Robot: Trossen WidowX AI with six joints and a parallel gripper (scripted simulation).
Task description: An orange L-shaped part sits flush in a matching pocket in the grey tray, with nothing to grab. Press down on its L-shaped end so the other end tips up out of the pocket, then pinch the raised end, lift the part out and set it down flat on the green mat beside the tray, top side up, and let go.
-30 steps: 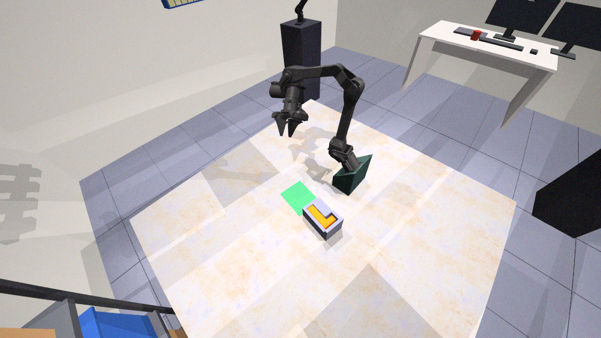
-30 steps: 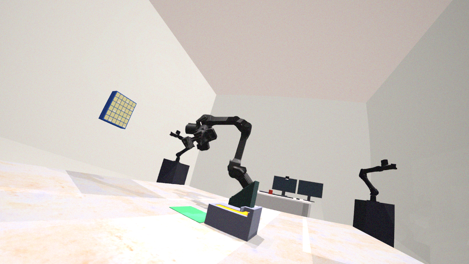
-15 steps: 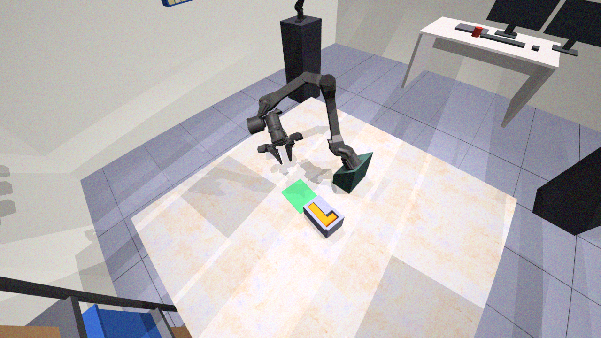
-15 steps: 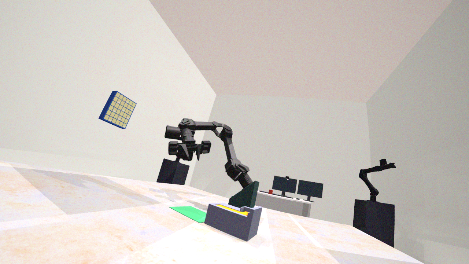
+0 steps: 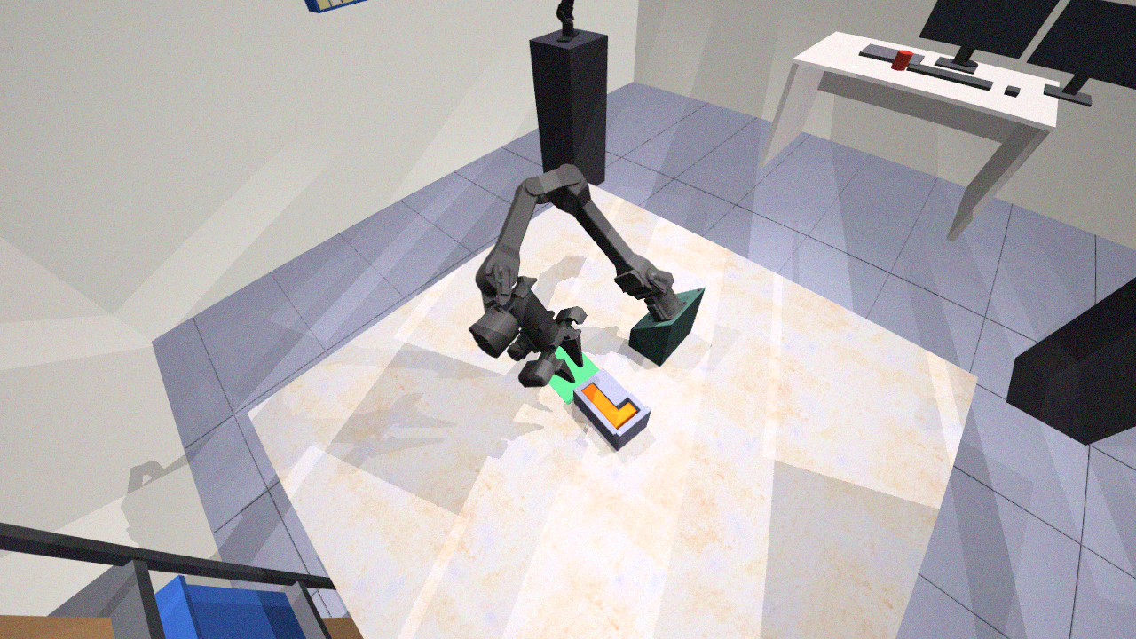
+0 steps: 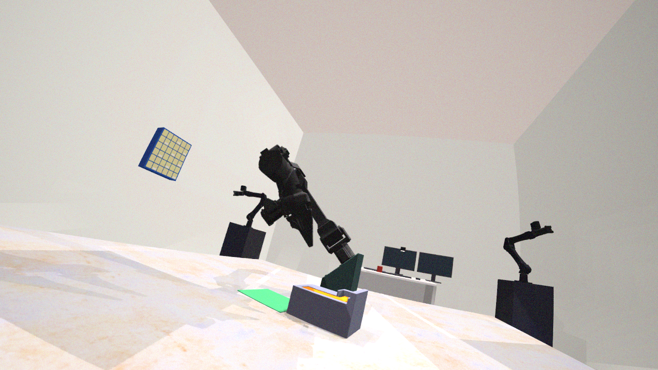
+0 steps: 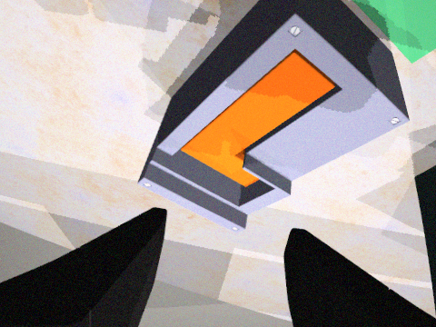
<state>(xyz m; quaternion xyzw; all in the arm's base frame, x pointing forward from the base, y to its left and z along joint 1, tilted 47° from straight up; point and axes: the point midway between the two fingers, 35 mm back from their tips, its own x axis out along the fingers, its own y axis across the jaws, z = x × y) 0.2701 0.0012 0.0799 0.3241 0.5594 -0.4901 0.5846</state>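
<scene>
Right now the orange L-shaped part is 40 mm behind my gripper tip, 70 mm to the left of it and 110 mm below it. From my gripper tip the other things lie so: green mat 60 mm behind, 90 mm to the right, 180 mm below.
</scene>
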